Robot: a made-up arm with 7 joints.
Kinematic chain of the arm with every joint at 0, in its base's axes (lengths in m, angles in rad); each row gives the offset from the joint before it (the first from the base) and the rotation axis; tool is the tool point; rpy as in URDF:
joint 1: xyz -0.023 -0.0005 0.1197 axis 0 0.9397 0.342
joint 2: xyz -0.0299 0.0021 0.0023 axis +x
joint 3: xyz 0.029 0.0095 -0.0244 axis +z
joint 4: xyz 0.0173 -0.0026 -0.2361 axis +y
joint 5: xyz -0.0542 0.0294 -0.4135 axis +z
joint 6: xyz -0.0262 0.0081 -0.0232 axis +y
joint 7: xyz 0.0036 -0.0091 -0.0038 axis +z
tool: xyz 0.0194 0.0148 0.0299 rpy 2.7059 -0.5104 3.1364
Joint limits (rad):
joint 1: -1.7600..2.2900
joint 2: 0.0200..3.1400
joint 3: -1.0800..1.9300
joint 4: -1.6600..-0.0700
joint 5: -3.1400..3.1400
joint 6: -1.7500..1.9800
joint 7: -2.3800..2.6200
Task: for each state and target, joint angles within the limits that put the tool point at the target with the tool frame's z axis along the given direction. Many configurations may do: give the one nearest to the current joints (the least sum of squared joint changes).
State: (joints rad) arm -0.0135 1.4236 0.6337 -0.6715 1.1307 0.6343 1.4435
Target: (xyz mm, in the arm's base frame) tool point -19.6 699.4 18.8 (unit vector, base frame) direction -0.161 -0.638 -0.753
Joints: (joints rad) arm 0.1889 1.3113 0.4535 -0.3410 1.0561 1.5008 0.9842
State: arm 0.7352 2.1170 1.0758 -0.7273 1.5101 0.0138 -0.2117
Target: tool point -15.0 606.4 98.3 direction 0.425 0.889 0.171
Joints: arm 1.5511 1.3739 0.8511 -1.2040 0.9276 -0.6935 -0.0792
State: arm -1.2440 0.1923 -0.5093 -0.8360 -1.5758 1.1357 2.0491
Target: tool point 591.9 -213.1 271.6 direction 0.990 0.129 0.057
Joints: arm -1.7387 0.1094 -0.5471 -0.3450 -1.4640 0.5897 2.6200
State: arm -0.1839 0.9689 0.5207 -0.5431 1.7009 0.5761 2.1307
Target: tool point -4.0 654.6 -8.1 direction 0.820 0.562 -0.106
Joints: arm 0.2584 1.2971 0.5208 -0.3804 1.6875 0.4780 2.4425
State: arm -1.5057 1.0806 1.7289 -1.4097 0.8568 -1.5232 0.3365
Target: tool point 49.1 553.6 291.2 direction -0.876 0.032 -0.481
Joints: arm -1.4435 0.9130 1.5447 -1.5695 0.2048 -1.7500 0.0264
